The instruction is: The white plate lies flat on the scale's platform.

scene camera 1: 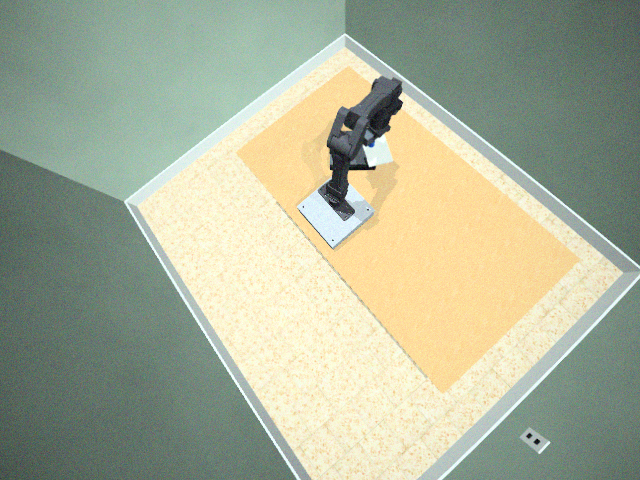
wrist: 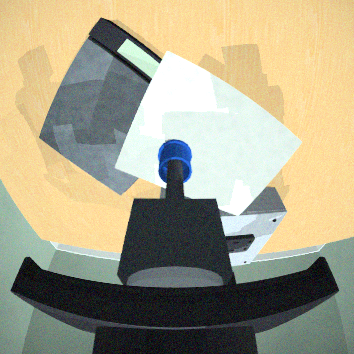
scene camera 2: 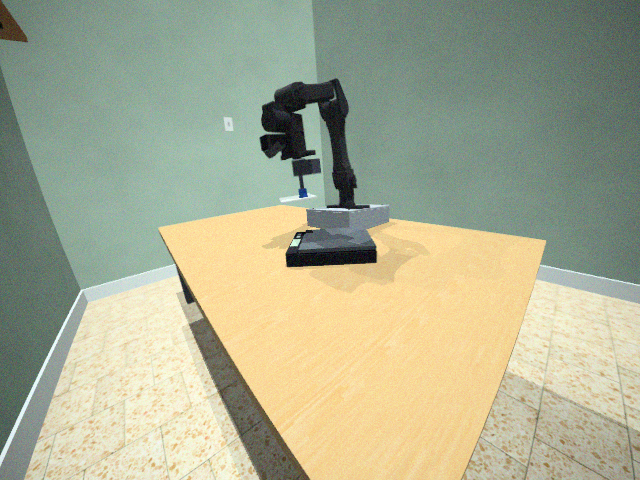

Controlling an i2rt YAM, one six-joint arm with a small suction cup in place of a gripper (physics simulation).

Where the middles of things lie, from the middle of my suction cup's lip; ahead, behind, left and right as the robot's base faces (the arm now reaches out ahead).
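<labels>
My suction cup is 3 cm to the left of the white plate [wrist: 237,147] and 1 cm above it. Going by their middles, the plate is the nearest to my suction cup of the things named here. Scale [scene camera 2: 337,246], measured from my suction cup: 11 cm to the left, 1 cm behind, 15 cm below.
</labels>
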